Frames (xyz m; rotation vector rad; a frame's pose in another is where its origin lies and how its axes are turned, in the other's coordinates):
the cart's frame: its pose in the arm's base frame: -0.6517 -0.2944 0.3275 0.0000 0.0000 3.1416
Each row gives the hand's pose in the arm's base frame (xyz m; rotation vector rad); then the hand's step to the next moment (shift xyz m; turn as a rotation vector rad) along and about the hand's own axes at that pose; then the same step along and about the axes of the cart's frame.
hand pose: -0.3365 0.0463 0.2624 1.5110 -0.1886 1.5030
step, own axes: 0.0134 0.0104 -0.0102 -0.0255 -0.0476 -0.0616
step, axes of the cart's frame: 0.0111 -0.0082 0.0142 0.0155 -0.0549 -0.0587
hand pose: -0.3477 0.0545 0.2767 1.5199 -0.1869 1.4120
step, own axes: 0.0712 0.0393 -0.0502 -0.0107 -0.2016 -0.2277
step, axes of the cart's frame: 0.0385 -0.0528 0.0697 0.0145 -0.2566 -0.1630
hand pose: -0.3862 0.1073 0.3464 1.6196 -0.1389 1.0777
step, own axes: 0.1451 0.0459 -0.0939 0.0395 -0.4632 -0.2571
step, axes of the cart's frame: -0.0033 -0.1235 0.1293 -0.1533 -0.3976 -0.3172
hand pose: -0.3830 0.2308 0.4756 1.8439 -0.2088 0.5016
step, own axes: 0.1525 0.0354 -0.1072 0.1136 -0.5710 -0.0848
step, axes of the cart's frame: -0.0974 -0.1050 0.1245 -0.3014 -0.2791 -0.4212
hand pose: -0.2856 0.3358 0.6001 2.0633 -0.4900 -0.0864
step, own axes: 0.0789 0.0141 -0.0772 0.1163 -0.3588 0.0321
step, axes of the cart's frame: -0.0878 -0.0268 0.0629 -0.2086 -0.0890 -0.3031
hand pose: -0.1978 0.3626 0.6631 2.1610 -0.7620 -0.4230
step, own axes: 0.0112 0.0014 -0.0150 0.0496 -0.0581 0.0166
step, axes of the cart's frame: -0.0158 -0.0007 0.0100 -0.0513 0.0119 -0.0577
